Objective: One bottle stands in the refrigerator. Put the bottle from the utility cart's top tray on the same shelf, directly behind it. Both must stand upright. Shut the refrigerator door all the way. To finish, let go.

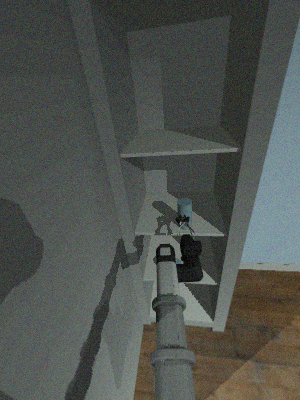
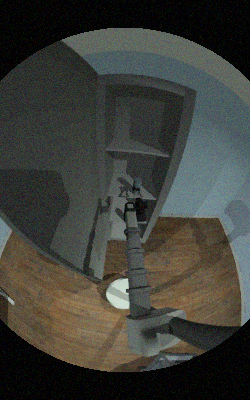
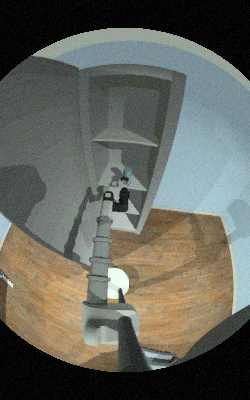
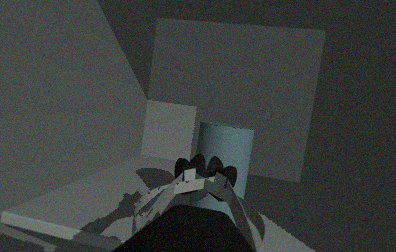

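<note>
A light blue cylindrical bottle point(image 1: 185, 205) point(image 3: 128, 172) point(image 4: 227, 142) stands upright on a middle shelf point(image 1: 145, 227) point(image 4: 37, 224) of the refrigerator point(image 1: 249, 165) point(image 2: 182, 120) point(image 3: 175, 110). My gripper point(image 1: 183, 220) point(image 4: 206, 168) is shut, its fingertips close together with no bottle between them. The fingers are at the near side of the bottle and hide part of its lower half; whether they touch it I cannot tell. The refrigerator door point(image 1: 50, 125) point(image 2: 40, 125) point(image 3: 40, 110) stands open on the left. A second bottle and the utility cart cannot be made out.
My telescoping arm point(image 1: 172, 330) point(image 2: 137, 270) point(image 3: 99, 270) reaches into the refrigerator beside the open door. Another shelf point(image 1: 180, 150) lies above the bottle, and more shelves lie below. A white round object point(image 2: 117, 293) point(image 3: 118, 283) is on the floor. A blue wall point(image 1: 280, 200) is at the right.
</note>
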